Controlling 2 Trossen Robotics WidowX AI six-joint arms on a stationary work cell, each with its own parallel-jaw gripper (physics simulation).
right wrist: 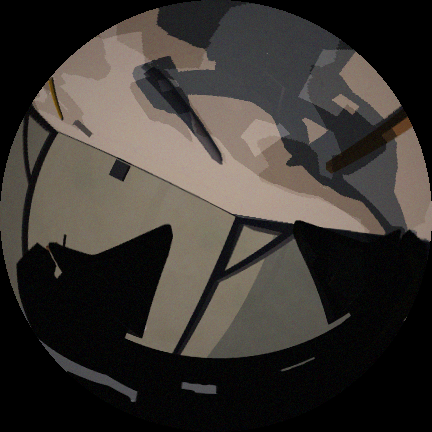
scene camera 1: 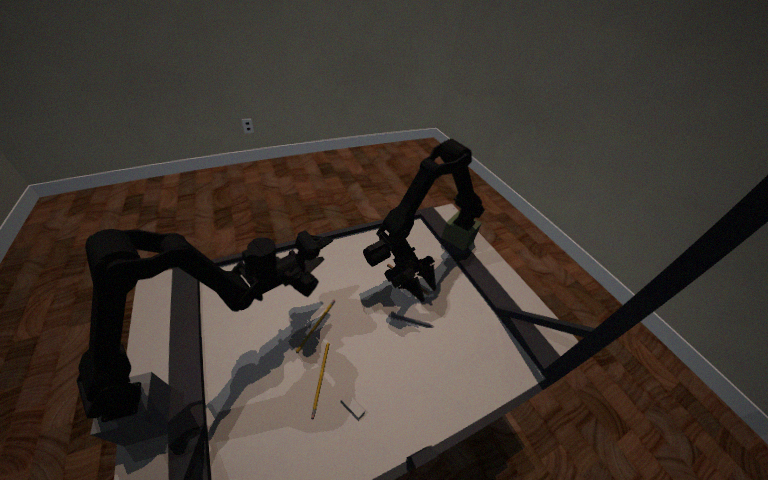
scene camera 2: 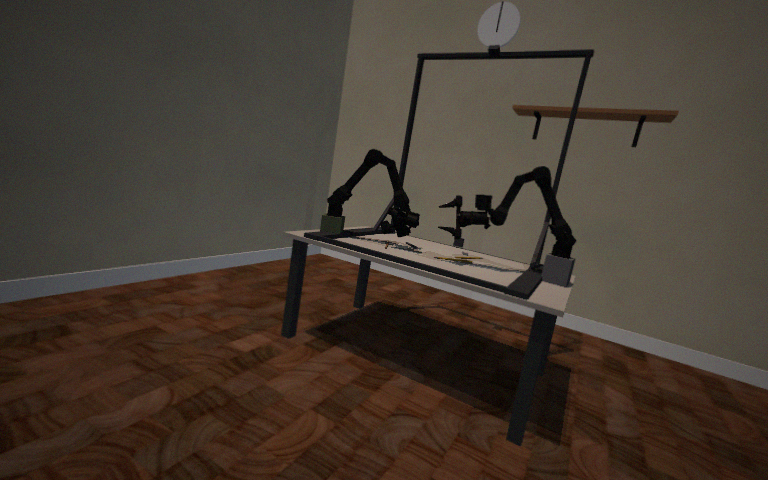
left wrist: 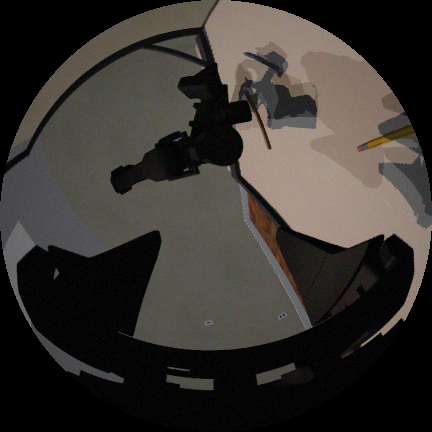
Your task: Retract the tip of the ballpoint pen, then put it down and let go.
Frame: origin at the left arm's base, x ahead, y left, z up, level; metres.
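Where they show: left gripper, fingertip midpoint: [scene camera 1: 327,249] [scene camera 2: 438,217] [left wrist: 219,235]; right gripper, fingertip midpoint: [right wrist: 234,228] [scene camera 1: 429,295] [left wrist: 220,74]; left arm's base, origin of the base link: [scene camera 1: 122,401] [scene camera 2: 561,256]; right arm's base, origin of the base link: [scene camera 1: 464,222] [scene camera 2: 333,215].
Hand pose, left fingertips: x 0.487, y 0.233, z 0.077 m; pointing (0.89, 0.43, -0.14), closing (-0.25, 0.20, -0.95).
Things, the pixels of their top centre, and the offset from my left fingertips.
- dark ballpoint pen, middle of its top: [right wrist: 187,127] [left wrist: 256,58] [scene camera 1: 411,319] [scene camera 2: 411,243] dx +0.202, dy -0.179, dz -0.181 m
- brown stick, middle of its top: [left wrist: 256,116] dx +0.256, dy -0.029, dz -0.186 m
- small pale block with a dark edge, middle of its top: [right wrist: 80,130] [scene camera 1: 352,405] dx -0.030, dy -0.348, dz -0.181 m
The dark ballpoint pen [scene camera 1: 412,321] [scene camera 2: 412,245] [left wrist: 262,61] [right wrist: 187,110] lies flat on the table, partly in shadow. Whether its tip is out is too small and dark to tell. My right gripper [scene camera 1: 427,294] [right wrist: 234,228] is open and empty, above the table, a little behind the pen in scene camera 1. In the right wrist view the pen lies above the gap between the fingertips. My left gripper [scene camera 1: 326,249] [scene camera 2: 440,217] [left wrist: 219,235] is open and empty, high above the table and away from the pen.
A brown stick [left wrist: 257,120] [right wrist: 367,142] lies near the right gripper, mostly hidden by it in scene camera 1. Two yellow pencils [scene camera 1: 315,326] [scene camera 1: 320,380] and a small pale block with a dark edge [scene camera 1: 354,408] lie nearer the front. A dark frame post [scene camera 1: 651,291] rises at the right.
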